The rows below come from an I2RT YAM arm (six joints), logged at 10 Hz.
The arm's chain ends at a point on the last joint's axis. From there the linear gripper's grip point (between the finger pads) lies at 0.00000 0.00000 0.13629 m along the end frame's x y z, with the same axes.
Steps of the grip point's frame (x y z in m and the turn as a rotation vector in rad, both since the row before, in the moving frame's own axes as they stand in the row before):
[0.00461, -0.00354, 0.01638, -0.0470, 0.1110, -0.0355]
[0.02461, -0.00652, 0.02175, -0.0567, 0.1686, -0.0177]
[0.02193, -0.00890, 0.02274, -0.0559, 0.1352, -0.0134]
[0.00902, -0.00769, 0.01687, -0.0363, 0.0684, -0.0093]
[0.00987, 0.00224, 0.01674, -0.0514, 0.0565, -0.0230]
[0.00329, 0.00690, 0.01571, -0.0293, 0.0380, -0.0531]
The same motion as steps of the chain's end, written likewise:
[-0.01059, -0.00966, 0.01737, -0.0470, 0.1110, -0.0355]
[0.00169, -0.01400, 0.02390, -0.0567, 0.1686, -0.0177]
[0.00352, -0.01637, 0.02420, -0.0559, 0.1352, -0.0134]
[-0.00032, -0.01259, 0.01728, -0.0363, 0.0684, -0.0093]
[0.00210, -0.00467, 0.01714, -0.0514, 0.0565, -0.0230]
[-0.00199, 0.00305, 0.01587, -0.0293, 0.0380, -0.0531]

